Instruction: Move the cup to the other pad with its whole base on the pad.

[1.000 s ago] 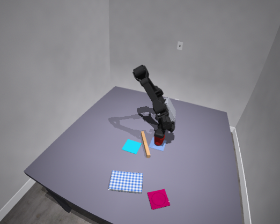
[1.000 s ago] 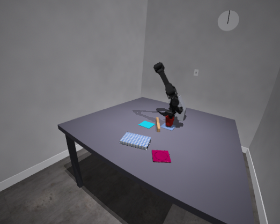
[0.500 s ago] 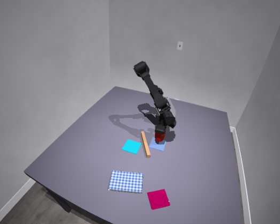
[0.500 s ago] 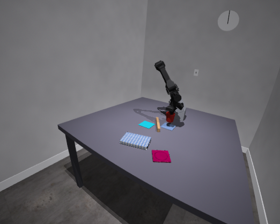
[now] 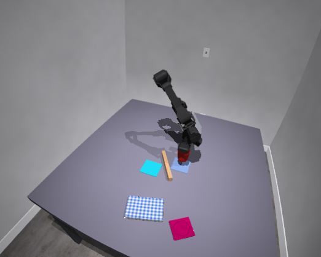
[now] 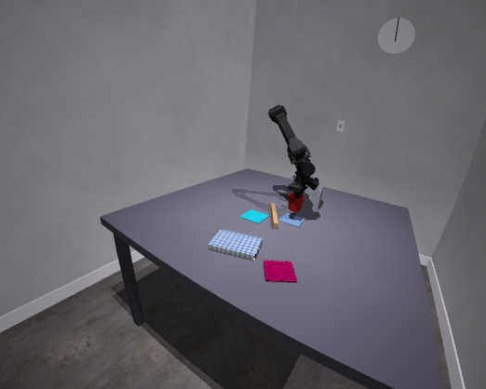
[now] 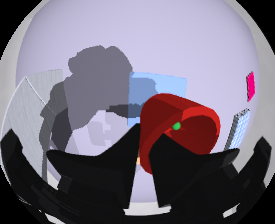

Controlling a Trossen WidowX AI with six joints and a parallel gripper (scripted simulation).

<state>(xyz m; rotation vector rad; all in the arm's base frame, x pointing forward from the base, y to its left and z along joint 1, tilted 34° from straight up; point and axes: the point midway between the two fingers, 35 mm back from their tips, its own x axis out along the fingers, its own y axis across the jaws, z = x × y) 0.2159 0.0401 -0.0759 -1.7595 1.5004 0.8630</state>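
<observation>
Right now the red cup is 50 mm below my hand and 30 mm ahead of it. Round my hand: wooden bar 120 mm below, 80 mm to the right, 80 mm ahead; cyan pad 160 mm to the right, 140 mm below, 140 mm ahead; green marble 60 mm below, 50 mm ahead, 10 mm to the right.
</observation>
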